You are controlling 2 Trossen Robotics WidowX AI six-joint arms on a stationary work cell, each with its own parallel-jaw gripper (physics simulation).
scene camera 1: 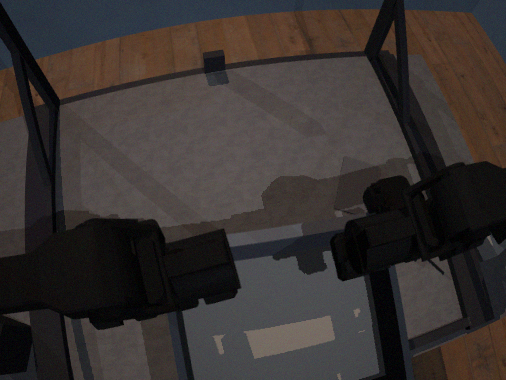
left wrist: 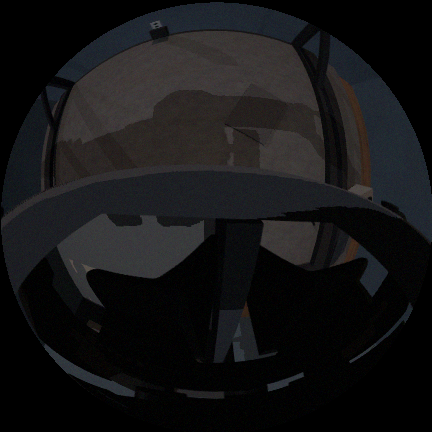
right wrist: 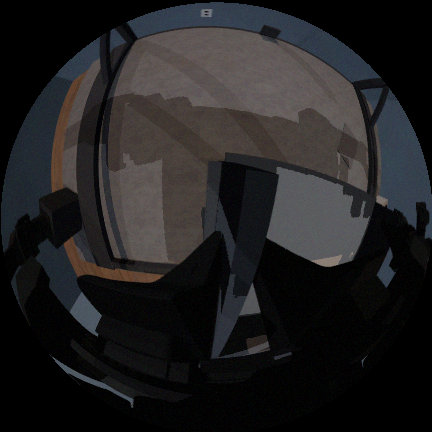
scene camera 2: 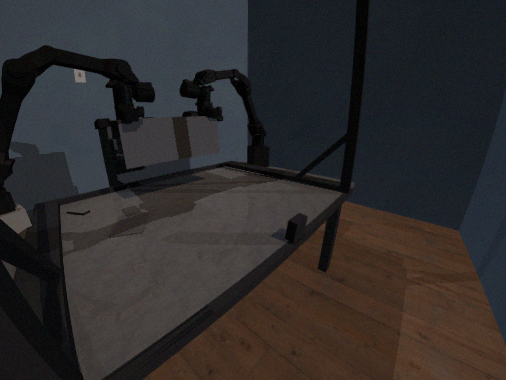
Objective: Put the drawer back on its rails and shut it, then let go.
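Pixels of known places: left gripper, between the fingertips: (left wrist: 225,240) (right wrist: 381,222) (scene camera 2: 130,148); right gripper, between the fingertips: (left wrist: 34,231) (right wrist: 232,236); left arm's base, origin of its link: (scene camera 1: 499,226); right arm's base, origin of its link: (right wrist: 45,223) (scene camera 2: 258,146).
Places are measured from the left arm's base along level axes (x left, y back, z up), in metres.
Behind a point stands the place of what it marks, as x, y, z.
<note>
The drawer (scene camera 1: 280,292) @[-0.148, -0.515, 0.084] (right wrist: 310,215) @[-0.183, -0.561, 0.086] is held raised above the table, its pale front panel (scene camera 2: 152,142) @[-0.187, -0.406, 0.134] facing the second scene camera. The panel's top edge (left wrist: 200,192) crosses the left wrist view. My left gripper (scene camera 1: 360,255) @[-0.121, -0.359, 0.118] (scene camera 2: 131,118) (left wrist: 227,272) @[-0.121, -0.359, 0.118] is shut on one side wall (left wrist: 239,265) of the drawer. My right gripper (scene camera 1: 200,280) (scene camera 2: 205,113) (right wrist: 232,236) @[-0.214, -0.658, 0.134] is shut on the other side wall (right wrist: 254,210) @[-0.241, -0.650, 0.168]. A dark upright structure (scene camera 2: 106,150) @[0.235, -0.449, 0.089] shows at the panel's left; I cannot tell what it belongs to. The rails are not clearly visible.
The grey table (scene camera 1: 165,140) @[-0.562, -0.546, -0.071] (scene camera 2: 175,280) @[-0.534, -0.136, -0.071] lies below. A small dark block (scene camera 1: 214,62) @[-0.684, -0.361, -0.032] (scene camera 2: 296,228) @[-0.699, -0.332, -0.027] stands at its edge. Frame uprights (scene camera 1: 401,60) @[-0.444, 0.006, 0.058] (scene camera 2: 356,100) @[-0.813, -0.758, 0.284] rise at the corners. A small bent black item (scene camera 2: 78,213) @[-0.045, -0.174, -0.067] lies on the table at the left. Shadows cover parts of it.
</note>
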